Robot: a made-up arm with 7 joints. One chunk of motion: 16 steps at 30 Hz.
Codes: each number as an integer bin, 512 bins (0 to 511) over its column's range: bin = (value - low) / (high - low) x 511, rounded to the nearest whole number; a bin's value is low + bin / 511 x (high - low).
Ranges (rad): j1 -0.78..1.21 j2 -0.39..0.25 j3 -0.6..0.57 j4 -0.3..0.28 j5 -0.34..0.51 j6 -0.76..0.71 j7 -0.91..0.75
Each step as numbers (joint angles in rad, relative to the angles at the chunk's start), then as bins.
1 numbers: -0.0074 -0.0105 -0.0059 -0.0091 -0.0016 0.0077 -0.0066
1 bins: 198 303 259 256 203 267 278
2 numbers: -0.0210 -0.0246 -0.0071 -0.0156 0.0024 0.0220 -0.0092
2 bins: 195 292 259 251 206 272 277
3 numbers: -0.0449 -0.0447 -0.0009 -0.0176 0.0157 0.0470 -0.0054
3 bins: 189 276 262 249 214 281 278
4 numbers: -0.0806 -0.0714 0.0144 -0.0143 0.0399 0.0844 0.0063
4 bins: 180 254 268 252 228 294 282
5 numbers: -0.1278 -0.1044 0.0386 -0.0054 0.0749 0.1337 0.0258
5 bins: 167 228 279 260 249 311 288
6 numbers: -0.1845 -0.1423 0.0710 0.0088 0.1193 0.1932 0.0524
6 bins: 153 198 293 272 276 331 296
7 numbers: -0.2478 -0.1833 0.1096 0.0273 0.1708 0.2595 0.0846
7 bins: 137 165 310 288 307 354 306
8 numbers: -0.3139 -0.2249 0.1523 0.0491 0.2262 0.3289 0.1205
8 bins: 120 132 329 308 340 379 317
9 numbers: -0.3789 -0.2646 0.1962 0.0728 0.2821 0.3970 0.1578
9 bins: 103 100 348 328 374 402 329
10 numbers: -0.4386 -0.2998 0.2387 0.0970 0.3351 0.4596 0.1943
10 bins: 88 72 366 350 406 424 340
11 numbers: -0.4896 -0.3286 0.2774 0.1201 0.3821 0.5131 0.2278
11 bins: 75 49 383 370 434 443 350
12 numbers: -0.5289 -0.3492 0.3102 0.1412 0.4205 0.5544 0.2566
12 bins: 64 33 398 389 457 457 359
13 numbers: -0.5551 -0.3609 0.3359 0.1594 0.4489 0.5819 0.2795
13 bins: 58 23 409 405 474 466 366
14 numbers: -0.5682 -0.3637 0.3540 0.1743 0.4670 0.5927 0.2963
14 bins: 54 21 417 418 485 470 371
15 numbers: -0.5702 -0.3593 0.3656 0.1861 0.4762 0.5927 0.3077
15 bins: 54 25 422 428 491 470 375
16 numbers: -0.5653 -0.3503 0.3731 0.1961 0.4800 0.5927 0.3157
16 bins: 55 32 425 437 493 470 377
